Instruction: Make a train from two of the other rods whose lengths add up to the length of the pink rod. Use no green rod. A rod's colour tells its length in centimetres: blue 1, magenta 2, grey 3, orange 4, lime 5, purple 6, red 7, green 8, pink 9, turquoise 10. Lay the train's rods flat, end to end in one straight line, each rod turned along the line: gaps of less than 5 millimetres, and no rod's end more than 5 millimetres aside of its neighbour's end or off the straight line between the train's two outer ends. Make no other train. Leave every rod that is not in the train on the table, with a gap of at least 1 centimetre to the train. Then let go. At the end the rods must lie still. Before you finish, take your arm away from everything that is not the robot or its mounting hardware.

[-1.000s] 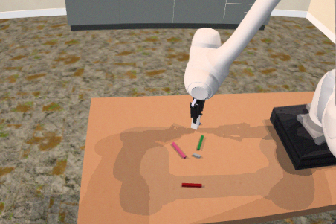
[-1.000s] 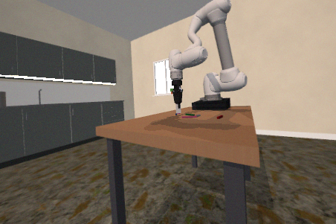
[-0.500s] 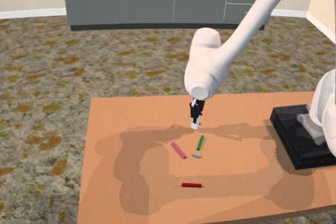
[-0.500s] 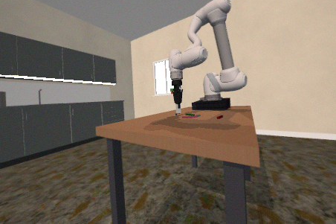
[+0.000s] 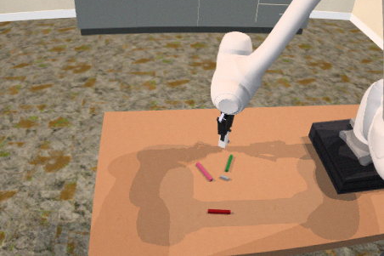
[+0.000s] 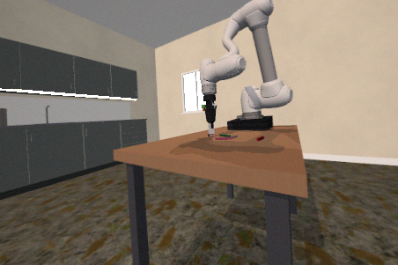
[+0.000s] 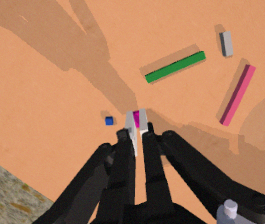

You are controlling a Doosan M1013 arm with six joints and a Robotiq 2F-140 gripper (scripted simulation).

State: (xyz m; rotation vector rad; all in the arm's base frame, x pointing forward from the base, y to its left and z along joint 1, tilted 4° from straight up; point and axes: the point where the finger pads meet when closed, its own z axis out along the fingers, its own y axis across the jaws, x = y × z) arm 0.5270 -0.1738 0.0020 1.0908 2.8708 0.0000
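Now: hand 3 cm above the magenta rod. The rest, counted from my hand: blue rod 4 cm below, 3 cm to the right, 3 cm behind; green rod 8 cm to the left, 4 cm below; pink rod 11 cm to the left, 10 cm ahead, 4 cm below.
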